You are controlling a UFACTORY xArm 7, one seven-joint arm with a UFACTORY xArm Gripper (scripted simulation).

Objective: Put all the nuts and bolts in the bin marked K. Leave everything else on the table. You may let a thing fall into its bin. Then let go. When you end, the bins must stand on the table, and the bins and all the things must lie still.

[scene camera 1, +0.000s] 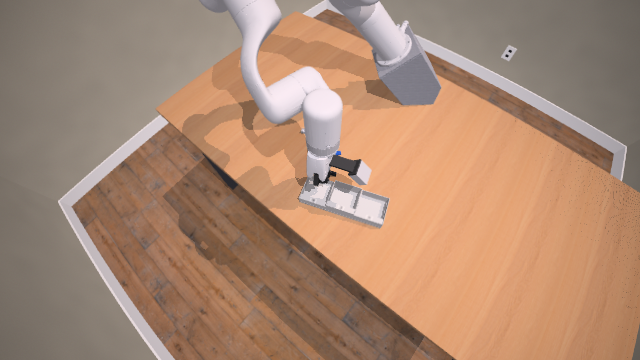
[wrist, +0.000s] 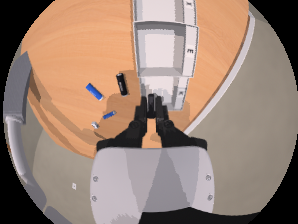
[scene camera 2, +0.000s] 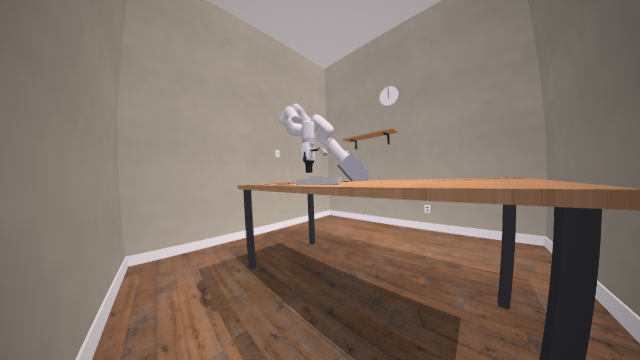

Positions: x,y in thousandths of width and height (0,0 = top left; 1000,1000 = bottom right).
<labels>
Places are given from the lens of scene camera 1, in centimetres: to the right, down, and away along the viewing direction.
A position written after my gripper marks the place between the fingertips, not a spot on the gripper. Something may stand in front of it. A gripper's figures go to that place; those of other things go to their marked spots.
my gripper (scene camera 1: 505,496): 1, 0, 72
bin (scene camera 1: 527,549): 5, 5, 76
</labels>
